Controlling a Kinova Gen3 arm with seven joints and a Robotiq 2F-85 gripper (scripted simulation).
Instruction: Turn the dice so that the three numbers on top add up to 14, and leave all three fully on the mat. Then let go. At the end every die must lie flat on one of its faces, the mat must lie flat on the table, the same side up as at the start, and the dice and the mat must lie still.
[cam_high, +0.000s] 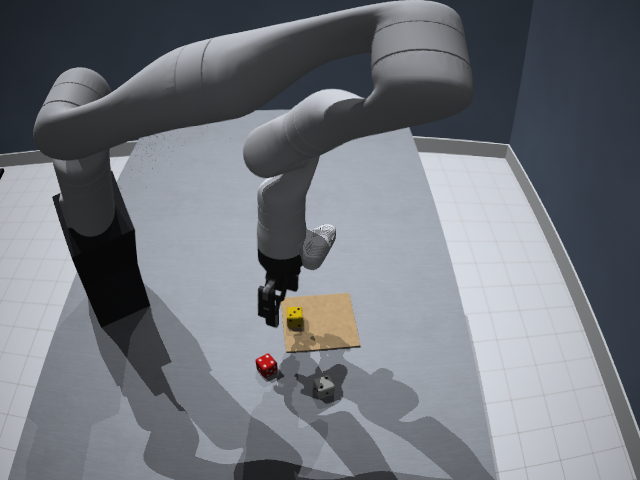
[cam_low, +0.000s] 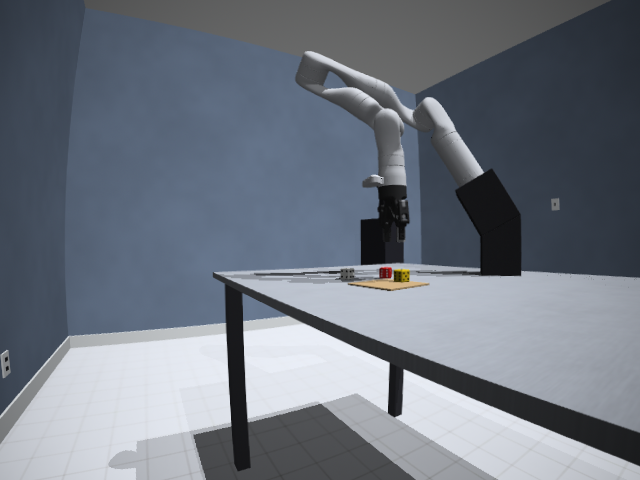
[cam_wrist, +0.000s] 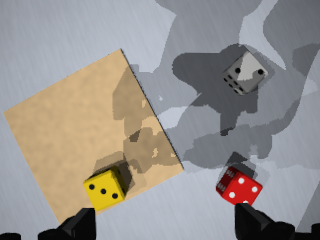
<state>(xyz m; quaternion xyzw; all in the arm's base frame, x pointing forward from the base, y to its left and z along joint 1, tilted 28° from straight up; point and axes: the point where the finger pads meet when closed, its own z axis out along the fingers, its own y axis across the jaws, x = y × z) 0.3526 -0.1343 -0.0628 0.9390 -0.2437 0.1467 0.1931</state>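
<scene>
My gripper is now 40 mm past the red die, 60 mm to the left of it and 90 mm above it. Round my hand: tan mat (70 mm ahead, 40 mm to the left, 110 mm below); yellow die (30 mm ahead, 40 mm to the left, 90 mm below); white die (50 mm ahead, 130 mm to the right, 90 mm below).
</scene>
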